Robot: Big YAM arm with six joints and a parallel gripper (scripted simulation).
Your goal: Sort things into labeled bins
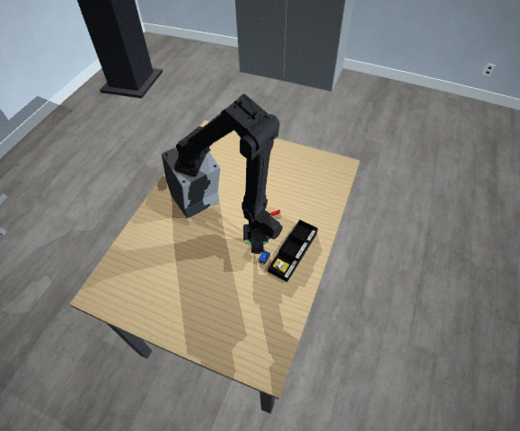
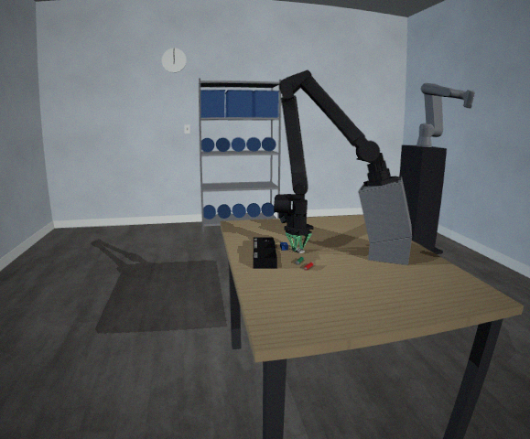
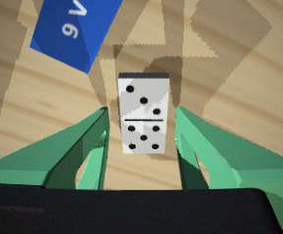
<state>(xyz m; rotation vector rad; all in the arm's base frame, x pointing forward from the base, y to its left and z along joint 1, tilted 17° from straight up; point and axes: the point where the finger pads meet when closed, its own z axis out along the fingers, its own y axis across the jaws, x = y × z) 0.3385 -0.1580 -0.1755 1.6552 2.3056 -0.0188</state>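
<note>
My gripper is now 1 cm above the white domino. Round my hand: grey-white piece 11 cm ahead, 8 cm to the right, 1 cm above; blue block 4 cm ahead, 6 cm to the right; green piece 4 cm ahead, 11 cm to the left, 1 cm below.
</note>
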